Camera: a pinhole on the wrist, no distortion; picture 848 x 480 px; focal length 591.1 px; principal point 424.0 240.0 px. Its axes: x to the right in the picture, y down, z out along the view. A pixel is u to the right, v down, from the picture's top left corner.
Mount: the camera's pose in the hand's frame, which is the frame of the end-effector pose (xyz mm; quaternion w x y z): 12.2 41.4 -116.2 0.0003 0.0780 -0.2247 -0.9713
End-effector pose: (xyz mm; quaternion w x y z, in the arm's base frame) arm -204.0 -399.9 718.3 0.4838 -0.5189 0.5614 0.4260
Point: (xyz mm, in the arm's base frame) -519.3 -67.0 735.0
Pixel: 440.1 132.0
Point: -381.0 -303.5 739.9
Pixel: 465.5 128.8
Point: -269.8 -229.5 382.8
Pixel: outside the picture
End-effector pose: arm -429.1 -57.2 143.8 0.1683 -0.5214 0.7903 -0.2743
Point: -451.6 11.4 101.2
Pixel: 645.3 403.5
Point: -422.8 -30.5 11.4
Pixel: 442.5 397.3
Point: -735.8 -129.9 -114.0
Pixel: outside the picture
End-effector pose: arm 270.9 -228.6 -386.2 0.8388 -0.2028 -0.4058 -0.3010
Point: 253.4 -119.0 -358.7
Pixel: 434.2 444.2
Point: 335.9 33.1 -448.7
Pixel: 595.9 48.0
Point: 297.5 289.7 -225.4
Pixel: 382.7 152.5
